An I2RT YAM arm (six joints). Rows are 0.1 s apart.
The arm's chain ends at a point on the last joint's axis. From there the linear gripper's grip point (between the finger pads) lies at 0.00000 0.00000 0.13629 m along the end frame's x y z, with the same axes.
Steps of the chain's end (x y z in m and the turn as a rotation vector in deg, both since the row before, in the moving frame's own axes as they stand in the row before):
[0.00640, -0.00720, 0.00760, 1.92, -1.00, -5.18]
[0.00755, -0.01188, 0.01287, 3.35, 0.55, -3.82]
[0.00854, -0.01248, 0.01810, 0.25, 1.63, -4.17]
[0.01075, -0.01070, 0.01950, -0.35, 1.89, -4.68]
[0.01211, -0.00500, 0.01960, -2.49, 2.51, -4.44]
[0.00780, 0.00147, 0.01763, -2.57, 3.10, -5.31]
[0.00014, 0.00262, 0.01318, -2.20, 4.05, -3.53]
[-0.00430, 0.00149, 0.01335, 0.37, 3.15, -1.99]
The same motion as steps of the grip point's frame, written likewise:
[0.00382, -0.01165, 0.00750, 1.92, -1.00, -5.18]
[0.00859, -0.01988, 0.01263, 3.35, 0.55, -3.82]
[0.01239, -0.01322, 0.01804, 0.25, 1.63, -4.17]
[0.01527, -0.01005, 0.01942, -0.35, 1.89, -4.68]
[0.01830, 0.00068, 0.01934, -2.49, 2.51, -4.44]
[0.01544, 0.00723, 0.01729, -2.57, 3.10, -5.31]
[0.00992, 0.00755, 0.01274, -2.20, 4.05, -3.53]
[0.00317, 0.00048, 0.01314, 0.37, 3.15, -1.99]

